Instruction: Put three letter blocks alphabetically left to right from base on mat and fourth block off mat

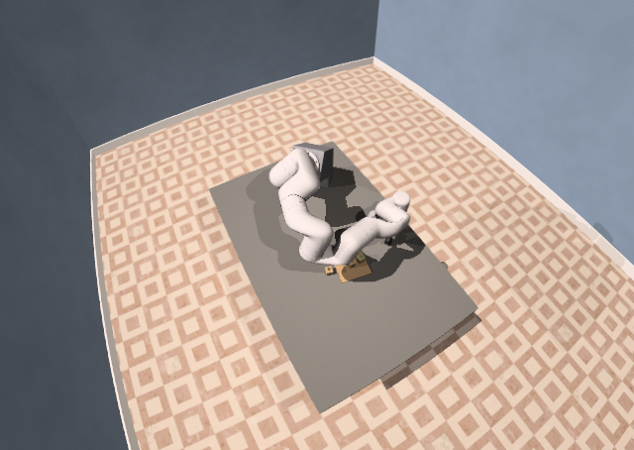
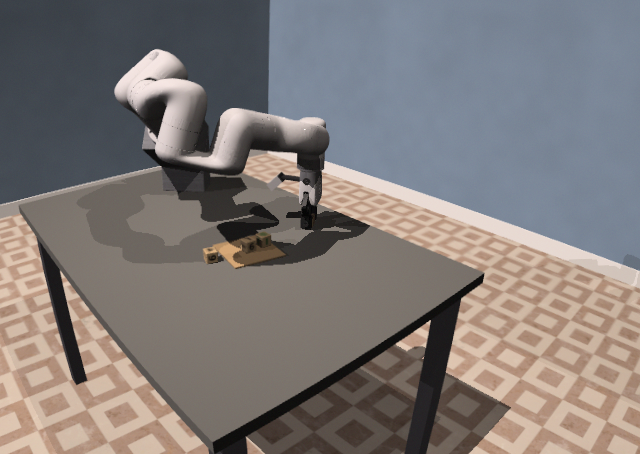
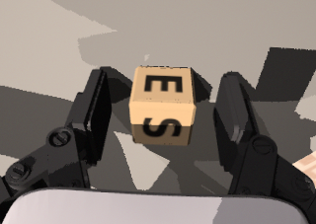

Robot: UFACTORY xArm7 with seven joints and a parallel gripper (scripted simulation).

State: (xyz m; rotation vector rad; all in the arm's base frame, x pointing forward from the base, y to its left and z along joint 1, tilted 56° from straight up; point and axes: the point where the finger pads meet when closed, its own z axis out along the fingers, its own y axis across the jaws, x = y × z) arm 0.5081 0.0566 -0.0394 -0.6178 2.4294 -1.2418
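Right now my hand is 23 cm to the left of the tan mat, 6 cm past it and 2 cm above it.
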